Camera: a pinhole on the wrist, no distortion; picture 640 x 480 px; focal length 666.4 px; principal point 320.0 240.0 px. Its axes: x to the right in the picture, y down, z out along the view. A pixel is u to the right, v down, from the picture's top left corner.
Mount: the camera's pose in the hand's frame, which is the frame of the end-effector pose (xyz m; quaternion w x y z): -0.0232 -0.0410 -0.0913 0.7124 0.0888 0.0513 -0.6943
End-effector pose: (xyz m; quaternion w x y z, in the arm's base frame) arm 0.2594 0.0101 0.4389 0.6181 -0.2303 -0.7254 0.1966
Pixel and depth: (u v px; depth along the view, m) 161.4 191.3 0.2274
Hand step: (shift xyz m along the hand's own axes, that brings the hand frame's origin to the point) -0.0529 -0.0333 0.1410
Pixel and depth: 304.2 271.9 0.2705
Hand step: -0.0241 -0.0879 0.1755
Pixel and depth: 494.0 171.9 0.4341
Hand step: -0.0858 -0.2388 0.3090
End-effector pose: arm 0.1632 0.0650 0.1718 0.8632 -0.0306 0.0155 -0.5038
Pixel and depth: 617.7 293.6 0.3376
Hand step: -0.0084 -0.2550 0.2111
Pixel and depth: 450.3 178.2 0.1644
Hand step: -0.0457 -0.1053 0.0625
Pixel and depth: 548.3 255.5 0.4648
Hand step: -0.0309 -0.2887 0.3331
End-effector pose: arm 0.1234 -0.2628 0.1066 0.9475 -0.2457 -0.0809 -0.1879
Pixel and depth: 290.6 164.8 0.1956
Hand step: -0.0553 -0.0717 0.1007
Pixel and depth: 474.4 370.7 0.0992
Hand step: -0.0081 -0.0827 0.0024
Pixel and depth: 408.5 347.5 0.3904
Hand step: 0.0217 -0.1677 0.2842
